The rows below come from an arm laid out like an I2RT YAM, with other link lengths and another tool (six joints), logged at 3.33 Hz.
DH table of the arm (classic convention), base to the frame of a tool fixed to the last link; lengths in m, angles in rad. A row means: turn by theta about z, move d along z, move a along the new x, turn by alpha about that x. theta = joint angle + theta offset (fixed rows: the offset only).
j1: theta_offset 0, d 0.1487, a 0.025, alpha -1.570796
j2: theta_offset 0, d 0, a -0.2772, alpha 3.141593
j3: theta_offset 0.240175, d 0, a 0.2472, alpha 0
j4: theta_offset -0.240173, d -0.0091, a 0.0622, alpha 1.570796
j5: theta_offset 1.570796, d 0.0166, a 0, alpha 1.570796
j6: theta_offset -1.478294, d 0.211, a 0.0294, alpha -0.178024
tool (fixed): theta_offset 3.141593, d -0.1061, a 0, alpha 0
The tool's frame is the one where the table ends.
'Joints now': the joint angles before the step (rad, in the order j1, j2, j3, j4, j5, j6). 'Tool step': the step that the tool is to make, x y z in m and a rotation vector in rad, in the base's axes. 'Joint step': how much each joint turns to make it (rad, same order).
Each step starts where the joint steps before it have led.
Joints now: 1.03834, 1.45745, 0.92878, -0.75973, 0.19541, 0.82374
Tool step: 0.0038, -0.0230, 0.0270, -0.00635, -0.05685, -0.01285
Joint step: -0.04520, -0.10445, 0.01373, -0.08351, 0.03982, -0.04723
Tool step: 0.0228, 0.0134, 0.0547, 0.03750, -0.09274, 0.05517
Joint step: -0.04760, 0.01508, 0.19973, -0.07249, 0.01402, -0.11926
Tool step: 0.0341, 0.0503, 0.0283, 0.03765, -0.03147, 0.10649
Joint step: -0.02186, 0.18178, 0.25399, 0.00300, -0.05519, -0.11882
